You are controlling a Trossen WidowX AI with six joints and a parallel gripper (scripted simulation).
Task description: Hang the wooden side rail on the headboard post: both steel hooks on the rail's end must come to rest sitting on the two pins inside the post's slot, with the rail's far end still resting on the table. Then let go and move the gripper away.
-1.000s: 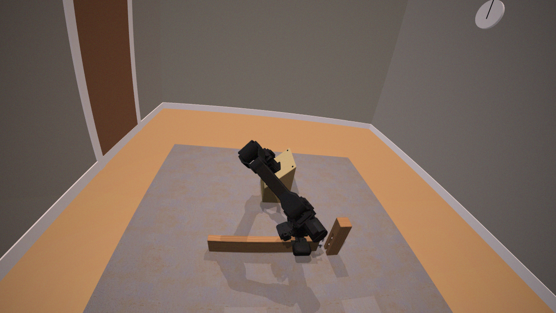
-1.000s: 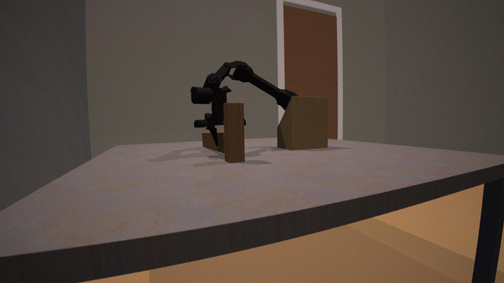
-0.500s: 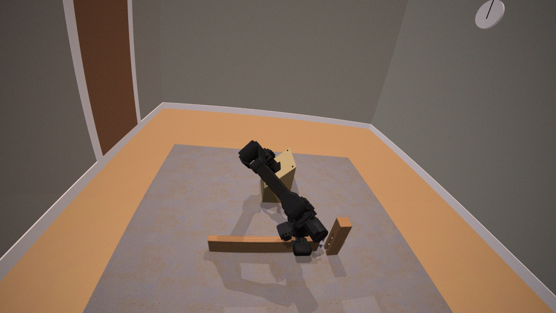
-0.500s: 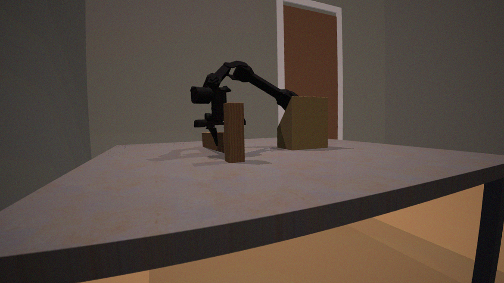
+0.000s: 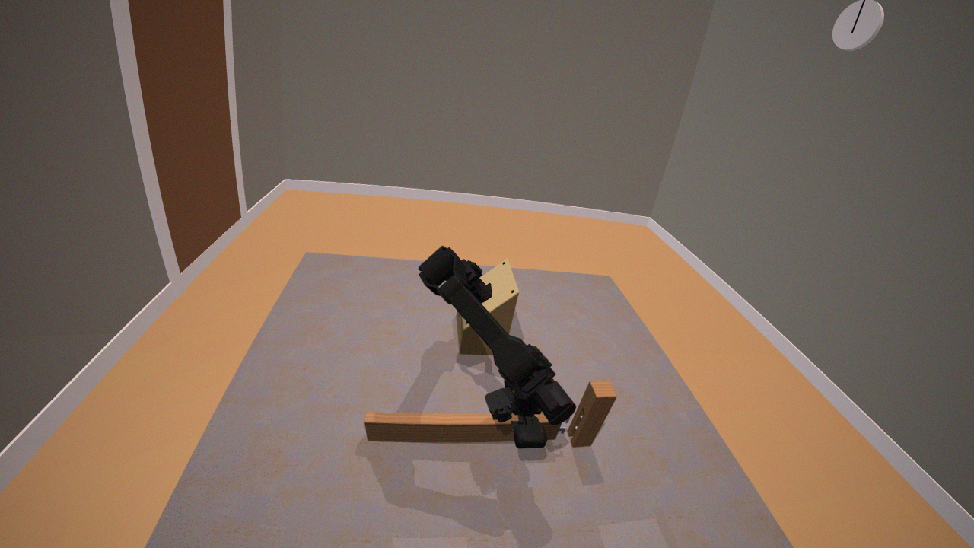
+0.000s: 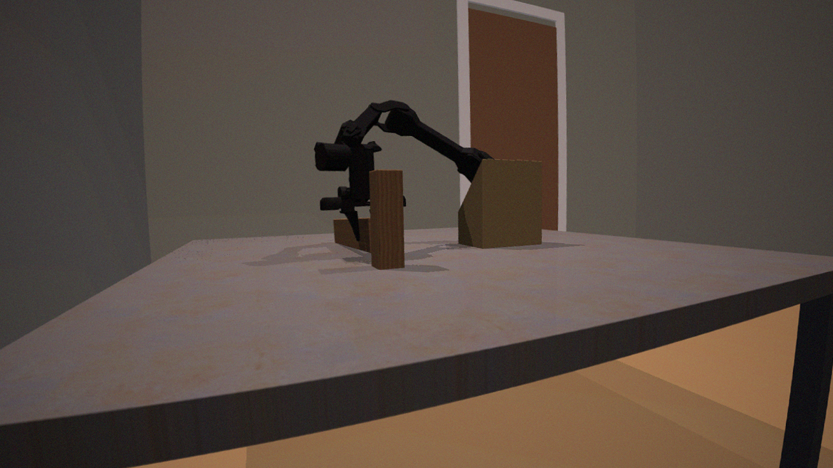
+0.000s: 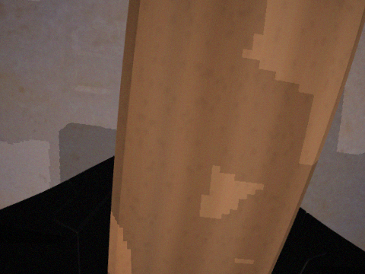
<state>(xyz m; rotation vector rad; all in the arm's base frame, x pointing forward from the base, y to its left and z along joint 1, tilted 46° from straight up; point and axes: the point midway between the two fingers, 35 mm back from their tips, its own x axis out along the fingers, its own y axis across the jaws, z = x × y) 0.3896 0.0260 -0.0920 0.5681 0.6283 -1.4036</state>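
Now: gripper tip 1 cm past the headboard post, 16 cm to the right of it and 6 cm below it.
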